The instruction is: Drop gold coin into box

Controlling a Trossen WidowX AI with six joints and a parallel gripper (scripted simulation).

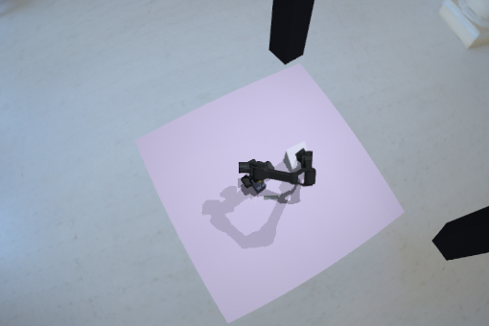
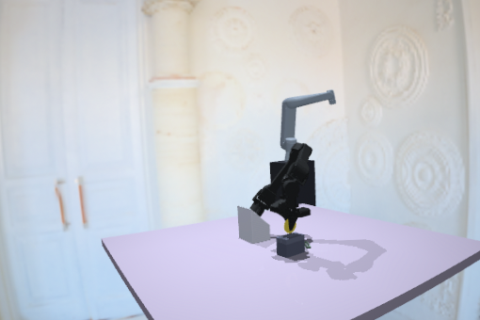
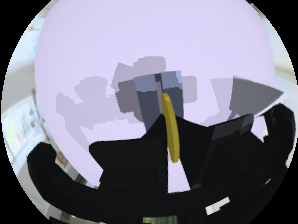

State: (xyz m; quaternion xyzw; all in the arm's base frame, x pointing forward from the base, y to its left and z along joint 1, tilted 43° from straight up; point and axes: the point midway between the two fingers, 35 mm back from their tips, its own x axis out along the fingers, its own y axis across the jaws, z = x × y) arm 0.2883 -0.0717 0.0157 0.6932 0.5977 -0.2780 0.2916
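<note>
Now: the coin 20 mm above my gripper tip.
</note>
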